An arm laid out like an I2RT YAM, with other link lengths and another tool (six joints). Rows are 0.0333 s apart.
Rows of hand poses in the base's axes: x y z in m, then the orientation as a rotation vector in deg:
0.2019, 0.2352, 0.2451, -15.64, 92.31, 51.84
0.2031, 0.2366, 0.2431, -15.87, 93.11, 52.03
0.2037, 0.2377, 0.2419, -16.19, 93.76, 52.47
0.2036, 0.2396, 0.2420, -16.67, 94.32, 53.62
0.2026, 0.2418, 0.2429, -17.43, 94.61, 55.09
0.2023, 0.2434, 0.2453, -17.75, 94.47, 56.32
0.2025, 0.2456, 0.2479, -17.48, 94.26, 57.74
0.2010, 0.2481, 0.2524, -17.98, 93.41, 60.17
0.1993, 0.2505, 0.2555, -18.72, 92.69, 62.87
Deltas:
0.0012, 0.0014, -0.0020, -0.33, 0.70, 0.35
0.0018, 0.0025, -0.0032, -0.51, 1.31, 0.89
0.0017, 0.0044, -0.0031, -0.34, 2.02, 1.97
0.0007, 0.0066, -0.0022, -0.03, 2.53, 3.39
0.0004, 0.0082, 0.0002, 0.54, 2.71, 4.34
0.0006, 0.0104, 0.0028, 1.55, 3.06, 5.04
-0.0009, 0.0129, 0.0073, 2.95, 2.98, 6.80
-0.0026, 0.0153, 0.0104, 4.32, 3.08, 8.89

